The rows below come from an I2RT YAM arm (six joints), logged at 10 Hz.
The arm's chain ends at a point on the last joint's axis. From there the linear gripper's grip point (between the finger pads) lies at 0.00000 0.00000 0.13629 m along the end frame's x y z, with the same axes.
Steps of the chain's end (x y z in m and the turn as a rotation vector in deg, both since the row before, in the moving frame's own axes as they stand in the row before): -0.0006, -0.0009, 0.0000, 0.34, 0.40, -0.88; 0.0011, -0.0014, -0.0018, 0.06, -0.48, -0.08; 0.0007, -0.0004, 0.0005, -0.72, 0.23, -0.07; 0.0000, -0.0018, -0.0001, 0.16, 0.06, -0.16; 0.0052, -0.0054, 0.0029, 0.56, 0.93, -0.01; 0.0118, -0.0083, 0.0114, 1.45, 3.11, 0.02; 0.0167, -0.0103, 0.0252, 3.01, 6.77, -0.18; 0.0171, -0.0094, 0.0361, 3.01, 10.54, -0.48
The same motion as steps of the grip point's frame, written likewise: 0.0003, -0.0017, 0.0000, 0.34, 0.40, -0.88; 0.0000, -0.0015, -0.0018, 0.06, -0.48, -0.08; 0.0012, 0.0013, 0.0005, -0.72, 0.23, -0.07; 0.0001, -0.0022, -0.0001, 0.16, 0.06, -0.16; 0.0074, -0.0067, 0.0029, 0.56, 0.93, -0.01; 0.0192, -0.0117, 0.0112, 1.45, 3.11, 0.02; 0.0327, -0.0175, 0.0241, 3.01, 6.77, -0.18; 0.0420, -0.0166, 0.0336, 3.01, 10.54, -0.48
